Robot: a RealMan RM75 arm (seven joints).
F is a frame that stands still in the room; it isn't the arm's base.
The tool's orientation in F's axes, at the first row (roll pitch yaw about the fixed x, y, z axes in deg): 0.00 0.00 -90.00
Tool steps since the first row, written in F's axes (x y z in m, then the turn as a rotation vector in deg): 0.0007 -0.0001 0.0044 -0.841 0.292 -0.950; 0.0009 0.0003 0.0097 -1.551 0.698 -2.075; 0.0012 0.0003 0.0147 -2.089 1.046 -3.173; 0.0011 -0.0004 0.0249 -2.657 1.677 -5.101; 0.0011 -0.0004 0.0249 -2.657 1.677 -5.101; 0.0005 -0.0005 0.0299 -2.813 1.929 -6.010; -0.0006 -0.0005 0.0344 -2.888 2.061 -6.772; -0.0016 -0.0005 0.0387 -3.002 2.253 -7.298; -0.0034 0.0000 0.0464 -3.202 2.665 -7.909; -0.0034 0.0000 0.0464 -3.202 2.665 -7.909
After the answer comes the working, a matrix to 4 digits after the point.
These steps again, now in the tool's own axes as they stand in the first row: 0.0001 0.0007 0.0044 -0.292 -0.841 -0.950; -0.0003 0.0009 0.0097 -0.698 -1.551 -2.075; -0.0003 0.0012 0.0147 -1.046 -2.089 -3.173; 0.0004 0.0011 0.0249 -1.677 -2.657 -5.101; 0.0004 0.0011 0.0249 -1.677 -2.657 -5.101; 0.0005 0.0005 0.0299 -1.929 -2.813 -6.010; 0.0005 -0.0006 0.0344 -2.061 -2.888 -6.772; 0.0005 -0.0016 0.0387 -2.253 -3.002 -7.298; 0.0000 -0.0034 0.0464 -2.665 -3.202 -7.909; 0.0000 -0.0034 0.0464 -2.665 -3.202 -7.909
The tool's axes in the first row as the columns of a matrix, in F's axes (rounded; the answer above uses it unrounded):
0.0000 1.0000 0.0000
-1.0000 0.0000 0.0000
0.0000 0.0000 1.0000

